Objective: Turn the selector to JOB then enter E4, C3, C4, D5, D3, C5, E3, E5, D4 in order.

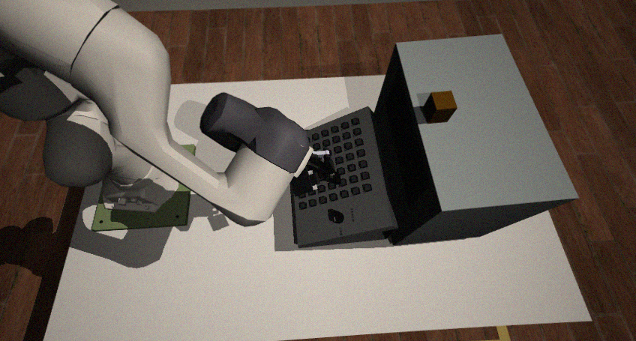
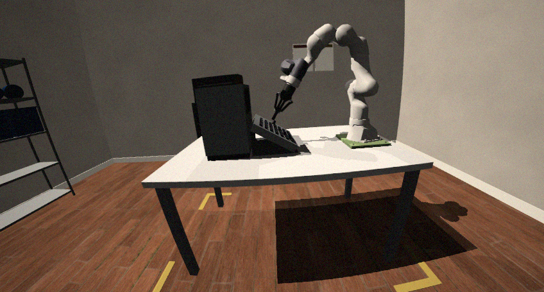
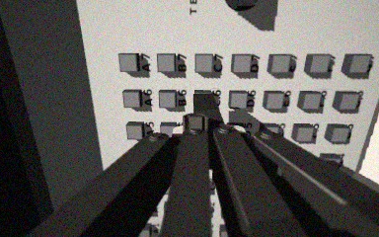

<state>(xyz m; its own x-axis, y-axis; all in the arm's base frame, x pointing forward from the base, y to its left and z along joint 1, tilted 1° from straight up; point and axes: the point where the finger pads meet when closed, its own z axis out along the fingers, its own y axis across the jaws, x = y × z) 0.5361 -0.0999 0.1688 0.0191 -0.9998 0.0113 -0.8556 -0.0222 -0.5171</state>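
The key C5 is 3 cm ahead of my hand, 3 cm to the left of it and 6 cm below it. The rest, counted from my hand: a5 key: 9 cm ahead, 3 cm to the left, 2 cm below; then c6 key: 3 cm ahead, 6 cm below; then a7 key: 9 cm ahead, 3 cm to the right, 2 cm below.
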